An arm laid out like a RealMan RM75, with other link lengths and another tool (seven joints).
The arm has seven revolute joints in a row. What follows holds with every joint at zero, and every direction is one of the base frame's. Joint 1 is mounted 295.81 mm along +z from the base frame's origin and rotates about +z. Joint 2 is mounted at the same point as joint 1 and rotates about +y. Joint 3 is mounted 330.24 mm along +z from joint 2 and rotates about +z. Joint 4 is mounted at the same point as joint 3 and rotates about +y. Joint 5 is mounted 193.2 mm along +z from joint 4 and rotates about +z. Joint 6 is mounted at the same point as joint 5 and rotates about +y. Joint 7 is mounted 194.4 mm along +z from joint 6 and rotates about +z. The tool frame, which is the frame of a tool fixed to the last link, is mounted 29 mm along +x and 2 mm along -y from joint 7; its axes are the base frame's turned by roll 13.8, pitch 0 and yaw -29.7 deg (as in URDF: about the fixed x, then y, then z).
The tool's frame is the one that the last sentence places.
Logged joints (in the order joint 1, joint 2, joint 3, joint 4, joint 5, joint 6, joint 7), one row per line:
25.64 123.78 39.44 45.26 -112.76 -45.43 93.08
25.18 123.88 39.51 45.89 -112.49 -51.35 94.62
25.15 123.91 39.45 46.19 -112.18 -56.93 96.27
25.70 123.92 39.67 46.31 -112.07 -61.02 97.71
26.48 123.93 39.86 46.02 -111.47 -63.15 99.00
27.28 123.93 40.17 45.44 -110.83 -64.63 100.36
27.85 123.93 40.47 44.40 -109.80 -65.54 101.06
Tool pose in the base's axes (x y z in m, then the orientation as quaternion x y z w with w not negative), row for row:
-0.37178 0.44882 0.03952 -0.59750 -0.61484 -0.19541 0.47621
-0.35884 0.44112 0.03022 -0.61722 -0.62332 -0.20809 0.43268
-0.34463 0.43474 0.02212 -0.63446 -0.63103 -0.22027 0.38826
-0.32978 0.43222 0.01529 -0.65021 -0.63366 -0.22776 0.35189
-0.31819 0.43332 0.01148 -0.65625 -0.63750 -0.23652 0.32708
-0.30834 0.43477 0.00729 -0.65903 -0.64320 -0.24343 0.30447
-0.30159 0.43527 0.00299 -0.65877 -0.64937 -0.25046 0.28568
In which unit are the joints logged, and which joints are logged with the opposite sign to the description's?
The joints are logged in degrees. Opposite sign: joint 1, joint 2, joint 5, joint 6, joint 7.
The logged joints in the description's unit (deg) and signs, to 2 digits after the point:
-25.64 -123.78 39.44 45.26 112.76 45.43 -93.08
-25.18 -123.88 39.51 45.89 112.49 51.35 -94.62
-25.15 -123.91 39.45 46.19 112.18 56.93 -96.27
-25.70 -123.92 39.67 46.31 112.07 61.02 -97.71
-26.48 -123.93 39.86 46.02 111.47 63.15 -99.00
-27.28 -123.93 40.17 45.44 110.83 64.63 -100.36
-27.85 -123.93 40.47 44.40 109.80 65.54 -101.06

